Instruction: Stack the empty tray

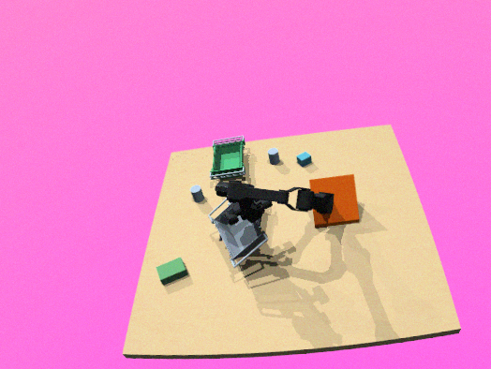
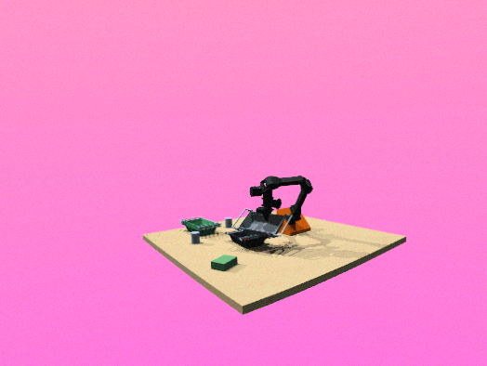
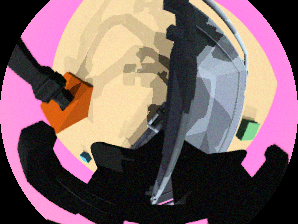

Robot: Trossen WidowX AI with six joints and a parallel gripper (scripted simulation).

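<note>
The grey tray lies 6 cm ahead of my gripper tip, 4 cm to the left of it and 1 cm above it. The rest, counted from my gripper tip: green block 37 cm ahead, 15 cm to the left, 13 cm below; then blue cube 55 cm to the right, 19 cm behind, 13 cm below.
</note>
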